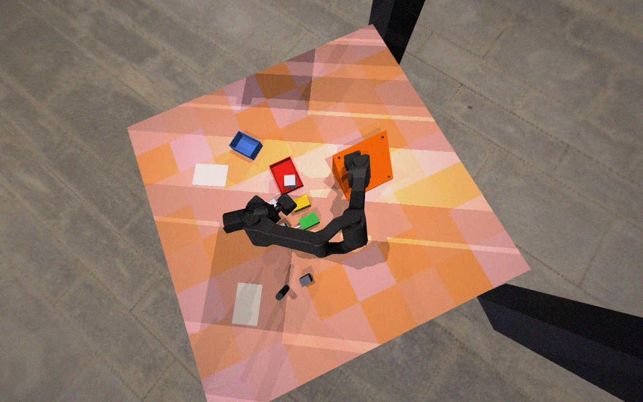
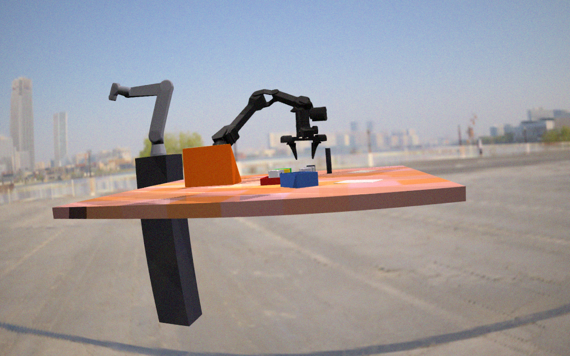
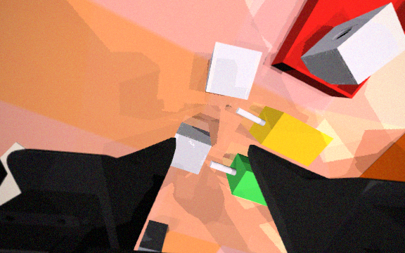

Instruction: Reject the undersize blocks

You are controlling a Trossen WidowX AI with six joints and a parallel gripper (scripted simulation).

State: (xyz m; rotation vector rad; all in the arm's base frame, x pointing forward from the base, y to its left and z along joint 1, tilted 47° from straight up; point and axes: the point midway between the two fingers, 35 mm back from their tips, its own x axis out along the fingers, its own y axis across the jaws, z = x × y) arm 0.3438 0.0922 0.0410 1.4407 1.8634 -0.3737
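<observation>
Now: gripper tip 80 mm past the red reject tray, 180 mm to the left of it and 70 mm above it. Also, from my gripper tip: yellow gauge 70 mm behind, 40 mm to the right, 60 mm below; then green GO gauge 80 mm behind, 50 mm to the left, 60 mm below; then small dark cube 10 mm behind, 250 mm to the left, 60 mm below.
</observation>
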